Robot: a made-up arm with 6 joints. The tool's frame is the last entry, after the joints.
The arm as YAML. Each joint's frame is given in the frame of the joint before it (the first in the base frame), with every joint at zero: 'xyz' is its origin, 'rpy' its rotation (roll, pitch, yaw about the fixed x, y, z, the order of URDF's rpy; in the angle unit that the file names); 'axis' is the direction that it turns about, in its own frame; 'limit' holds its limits. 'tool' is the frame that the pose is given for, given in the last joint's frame.
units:
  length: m
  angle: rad
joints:
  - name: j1
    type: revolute
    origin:
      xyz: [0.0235, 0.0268, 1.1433]
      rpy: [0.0, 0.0, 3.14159]
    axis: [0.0, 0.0, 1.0]
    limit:
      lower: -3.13
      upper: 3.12
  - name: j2
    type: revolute
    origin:
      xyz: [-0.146, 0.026, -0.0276]
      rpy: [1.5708, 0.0, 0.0]
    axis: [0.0, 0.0, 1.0]
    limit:
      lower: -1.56
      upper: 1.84
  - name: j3
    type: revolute
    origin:
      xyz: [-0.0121, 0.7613, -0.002]
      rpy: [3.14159, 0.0, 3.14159]
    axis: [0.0, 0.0, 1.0]
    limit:
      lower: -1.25
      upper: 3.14
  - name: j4
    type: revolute
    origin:
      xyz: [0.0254, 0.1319, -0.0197]
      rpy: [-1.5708, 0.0, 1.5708]
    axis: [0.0, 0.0, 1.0]
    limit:
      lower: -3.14
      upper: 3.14
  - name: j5
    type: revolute
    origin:
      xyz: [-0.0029, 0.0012, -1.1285]
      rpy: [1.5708, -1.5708, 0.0]
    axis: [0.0, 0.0, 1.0]
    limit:
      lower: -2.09
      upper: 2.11
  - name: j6
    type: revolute
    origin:
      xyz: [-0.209, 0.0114, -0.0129]
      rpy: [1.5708, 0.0, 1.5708]
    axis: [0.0, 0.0, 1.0]
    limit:
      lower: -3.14
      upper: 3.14
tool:
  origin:
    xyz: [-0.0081, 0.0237, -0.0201]
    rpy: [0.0, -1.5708, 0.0]
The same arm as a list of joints. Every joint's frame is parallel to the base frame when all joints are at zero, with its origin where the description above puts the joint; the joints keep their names.
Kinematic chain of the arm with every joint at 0, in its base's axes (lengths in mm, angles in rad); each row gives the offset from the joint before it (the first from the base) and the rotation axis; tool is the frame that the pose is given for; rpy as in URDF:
j1: xyz 23.5 26.8 1143.3 axis +z
j2: xyz 146 -26 -27.6 axis +y
j3: xyz 12.1 -2 761.3 axis -y
j4: xyz 25.4 19.7 131.9 axis -x
j5: xyz 1128.5 1.2 -2.9 axis -y
j6: xyz 209 12.9 -11.4 axis -x
tool: xyz 20.1 -23.7 8.1 rpy 0 0 3.1416
Joint limits (rad, base to tool): -3.13..3.12 -1.56..1.84 -1.25..3.14 -3.14..3.14 -2.09..2.11 -3.14..3.14

